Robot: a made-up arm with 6 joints.
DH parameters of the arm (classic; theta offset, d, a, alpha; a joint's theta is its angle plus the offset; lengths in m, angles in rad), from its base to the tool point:
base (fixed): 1.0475 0 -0.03 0
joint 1: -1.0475 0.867 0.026 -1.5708
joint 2: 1.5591 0 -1.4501 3.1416
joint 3: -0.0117 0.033 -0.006 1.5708
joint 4: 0 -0.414 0.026 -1.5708
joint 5: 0 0.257 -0.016 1.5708
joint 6: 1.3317 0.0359 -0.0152 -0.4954
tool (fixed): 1.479 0.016 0 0
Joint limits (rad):
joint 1: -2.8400..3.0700
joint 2: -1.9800..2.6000
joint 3: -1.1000..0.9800
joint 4: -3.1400..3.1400
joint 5: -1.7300..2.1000
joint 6: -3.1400..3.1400
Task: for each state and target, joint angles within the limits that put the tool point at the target. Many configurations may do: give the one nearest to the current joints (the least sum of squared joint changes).
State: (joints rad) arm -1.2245 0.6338 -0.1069 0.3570 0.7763 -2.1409
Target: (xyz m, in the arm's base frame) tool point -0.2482 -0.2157 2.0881
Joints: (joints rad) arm -1.1613 -0.1708 -0.4745 -0.2147 0.8421 -2.1373
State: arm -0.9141 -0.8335 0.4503 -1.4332 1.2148 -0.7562
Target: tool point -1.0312 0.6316 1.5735
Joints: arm -0.5961 -1.3508 0.4097 -1.3649 1.1885 -0.7556
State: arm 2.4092 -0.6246 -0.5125 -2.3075 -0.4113 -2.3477
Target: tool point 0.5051 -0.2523 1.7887
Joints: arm 2.9140 -0.7577 -0.4799 -2.1300 -0.4282 -2.3384
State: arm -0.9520 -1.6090 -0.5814 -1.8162 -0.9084 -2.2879
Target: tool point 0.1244 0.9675 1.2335
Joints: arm -1.6425 -1.4565 -0.4122 -2.0361 -0.8986 -2.2953
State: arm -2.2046 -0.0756 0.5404 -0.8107 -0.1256 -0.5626
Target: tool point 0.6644 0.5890 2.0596
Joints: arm -2.6297 -0.9200 0.4651 -0.8700 -0.0901 -0.5552
